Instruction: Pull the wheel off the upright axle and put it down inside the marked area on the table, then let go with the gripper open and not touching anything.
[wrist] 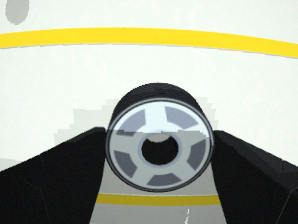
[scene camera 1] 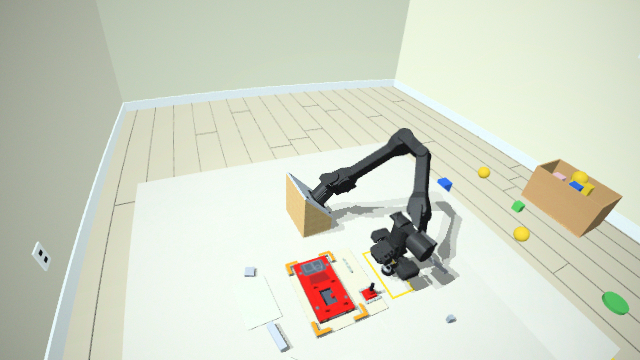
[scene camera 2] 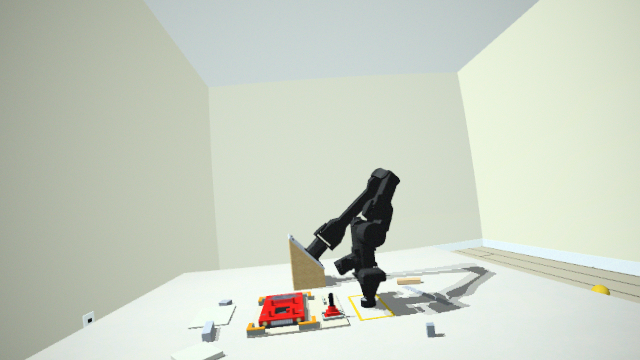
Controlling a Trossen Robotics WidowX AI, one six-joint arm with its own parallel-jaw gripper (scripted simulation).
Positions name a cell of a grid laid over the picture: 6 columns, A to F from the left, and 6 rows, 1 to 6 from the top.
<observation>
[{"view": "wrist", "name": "my gripper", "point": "D4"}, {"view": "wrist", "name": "wheel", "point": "D3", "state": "held by my gripper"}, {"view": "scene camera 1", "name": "my gripper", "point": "D5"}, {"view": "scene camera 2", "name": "my gripper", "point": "D6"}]
</observation>
